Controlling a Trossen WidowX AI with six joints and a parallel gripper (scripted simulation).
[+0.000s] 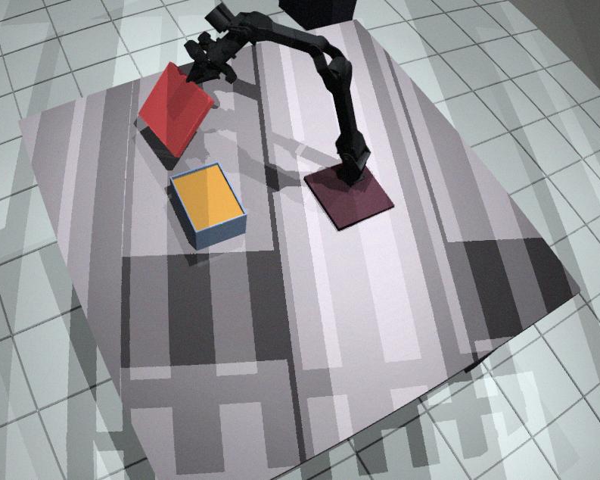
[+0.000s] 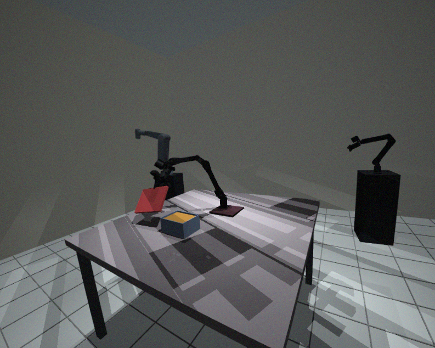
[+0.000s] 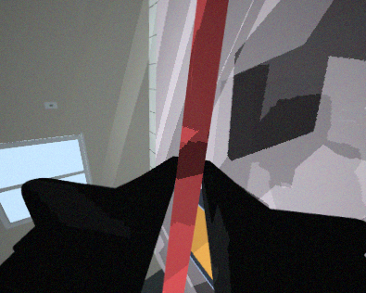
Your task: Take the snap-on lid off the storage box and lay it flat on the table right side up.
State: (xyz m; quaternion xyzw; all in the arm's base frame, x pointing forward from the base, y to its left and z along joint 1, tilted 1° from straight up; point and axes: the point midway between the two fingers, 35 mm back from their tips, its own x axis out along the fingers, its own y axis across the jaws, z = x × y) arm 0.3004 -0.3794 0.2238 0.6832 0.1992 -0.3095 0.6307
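Right now my gripper tip is 6 cm short of the red lid, 6 cm above it and 1 cm to the right of it. The rest, counted from my gripper tip: storage box 27 cm to the left, 18 cm below, 11 cm ahead.
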